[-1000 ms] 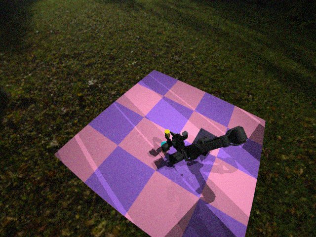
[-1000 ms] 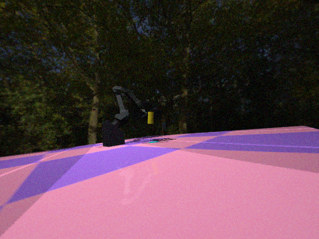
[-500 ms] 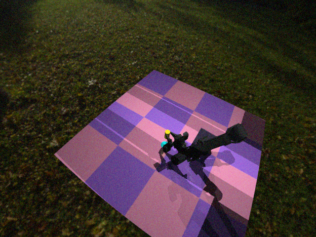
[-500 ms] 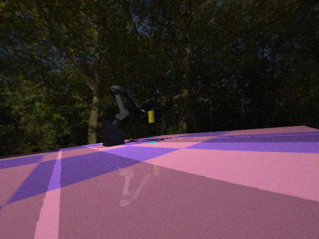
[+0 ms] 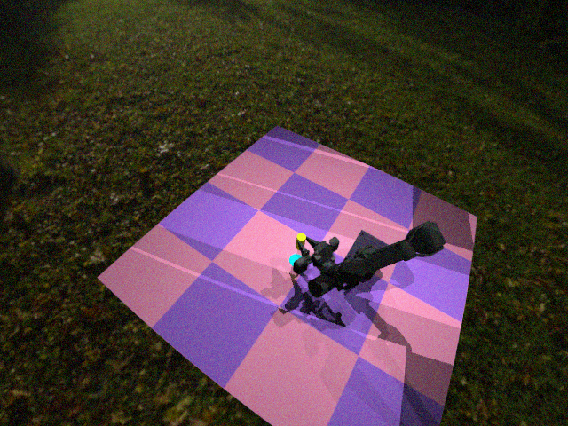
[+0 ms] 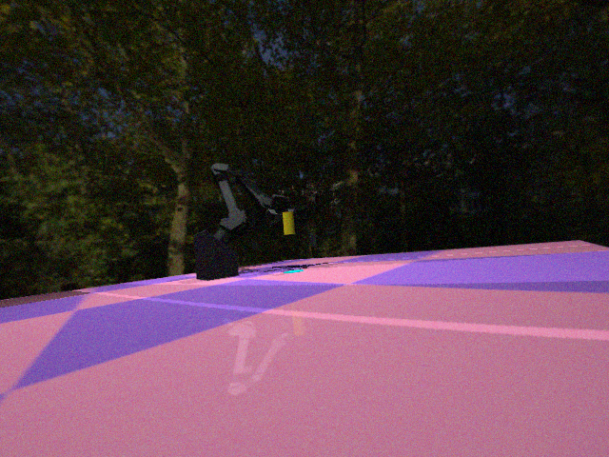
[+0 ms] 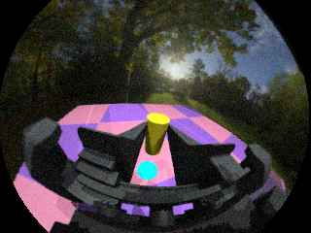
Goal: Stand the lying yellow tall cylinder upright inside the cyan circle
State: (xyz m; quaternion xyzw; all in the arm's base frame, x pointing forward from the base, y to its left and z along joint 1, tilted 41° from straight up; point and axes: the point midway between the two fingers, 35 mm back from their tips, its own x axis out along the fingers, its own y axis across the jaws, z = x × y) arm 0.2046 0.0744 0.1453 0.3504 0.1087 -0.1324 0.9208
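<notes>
Now: gripper tip 16 cm above the cyan circle. Also, from my gripper tip: cylinder (2 cm below).
</notes>
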